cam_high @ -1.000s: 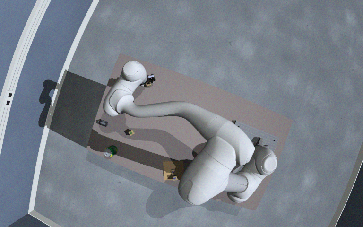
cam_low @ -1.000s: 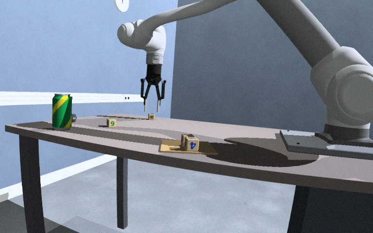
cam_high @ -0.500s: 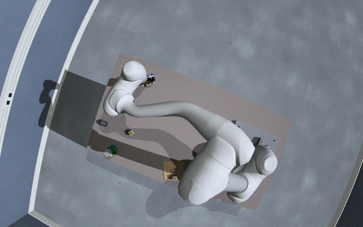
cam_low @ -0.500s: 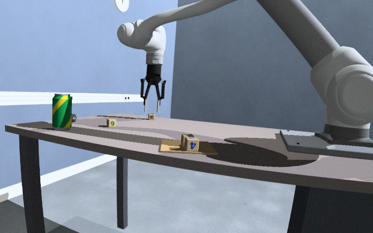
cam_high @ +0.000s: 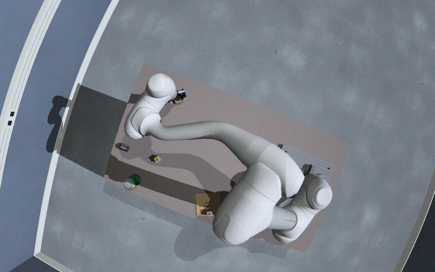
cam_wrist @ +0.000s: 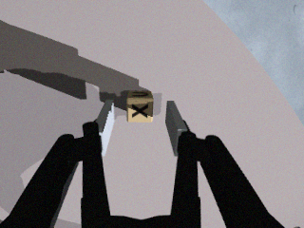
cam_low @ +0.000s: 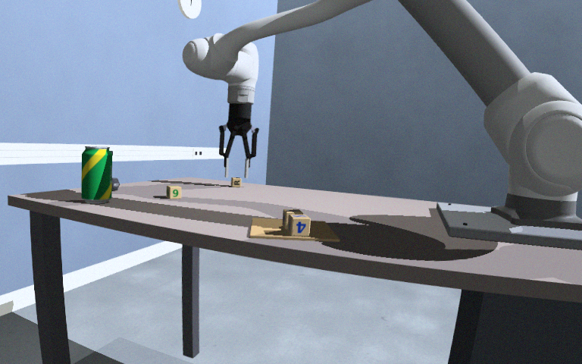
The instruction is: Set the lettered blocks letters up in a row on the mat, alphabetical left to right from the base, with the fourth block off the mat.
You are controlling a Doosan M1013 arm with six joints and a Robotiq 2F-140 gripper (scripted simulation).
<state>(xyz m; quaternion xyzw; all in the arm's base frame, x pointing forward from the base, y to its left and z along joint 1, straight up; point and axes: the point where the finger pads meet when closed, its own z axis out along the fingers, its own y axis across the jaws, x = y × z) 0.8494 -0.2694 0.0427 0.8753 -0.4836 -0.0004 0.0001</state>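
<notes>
My gripper is now 33 cm past the wooden block, 52 cm to the right of it and 4 cm above it. Also, from my hand: yellow can: 12 cm ahead, 51 cm to the left; then tan mat: 33 cm behind, 53 cm to the left, 6 cm below; then small dark object: 25 cm ahead, 35 cm to the left, 4 cm below.
</notes>
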